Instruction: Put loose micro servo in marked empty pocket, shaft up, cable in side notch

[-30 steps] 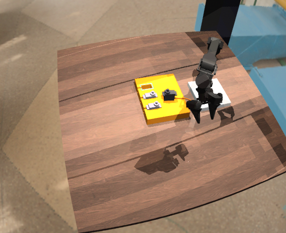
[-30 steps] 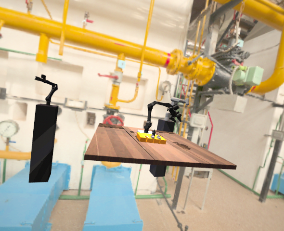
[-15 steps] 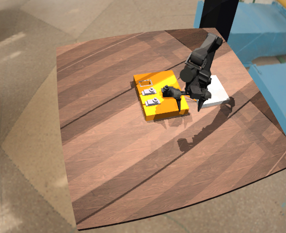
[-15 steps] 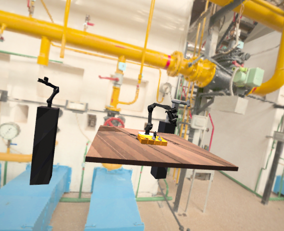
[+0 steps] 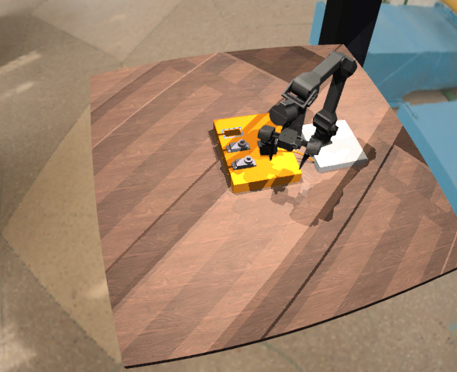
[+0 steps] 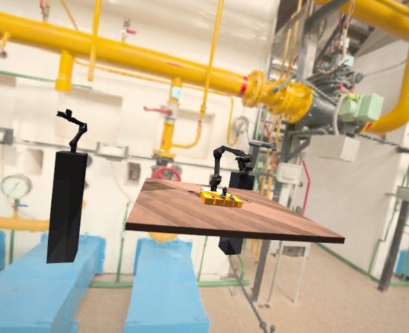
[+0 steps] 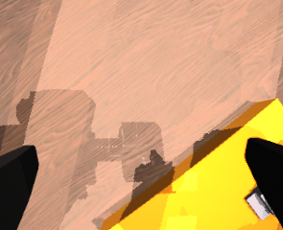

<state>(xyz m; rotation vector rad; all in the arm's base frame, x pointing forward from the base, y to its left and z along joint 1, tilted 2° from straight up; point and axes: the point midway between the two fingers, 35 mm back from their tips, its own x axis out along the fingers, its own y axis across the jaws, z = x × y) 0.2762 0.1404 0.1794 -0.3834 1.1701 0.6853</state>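
Now: gripper tip 7 cm past the orange deck, 20 cm to the left of it and 16 cm above it.
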